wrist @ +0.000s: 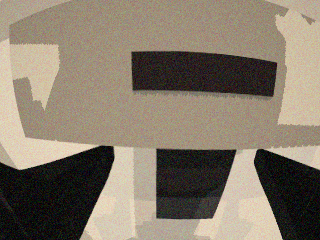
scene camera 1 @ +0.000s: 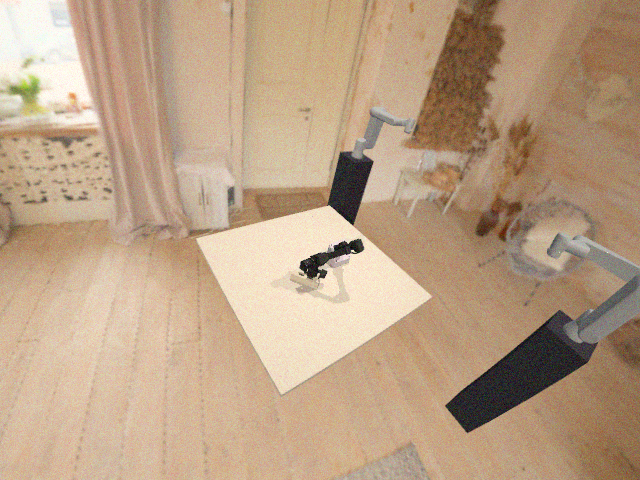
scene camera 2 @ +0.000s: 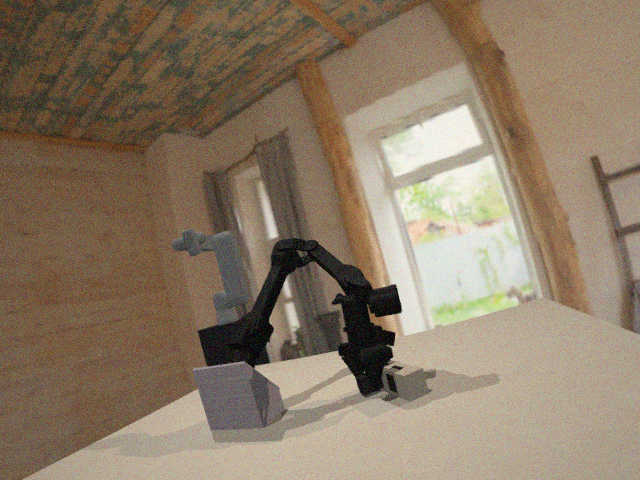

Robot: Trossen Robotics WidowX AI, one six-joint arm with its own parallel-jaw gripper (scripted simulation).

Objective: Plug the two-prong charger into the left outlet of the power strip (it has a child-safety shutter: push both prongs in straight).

Labels:
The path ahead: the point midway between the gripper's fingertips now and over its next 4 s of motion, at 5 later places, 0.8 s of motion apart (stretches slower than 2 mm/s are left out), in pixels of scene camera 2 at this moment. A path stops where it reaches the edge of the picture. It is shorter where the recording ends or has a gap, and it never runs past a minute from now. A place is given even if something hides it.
My gripper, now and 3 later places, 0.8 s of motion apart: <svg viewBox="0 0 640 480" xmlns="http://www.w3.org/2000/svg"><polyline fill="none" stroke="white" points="369,387 366,388 353,392 347,370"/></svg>

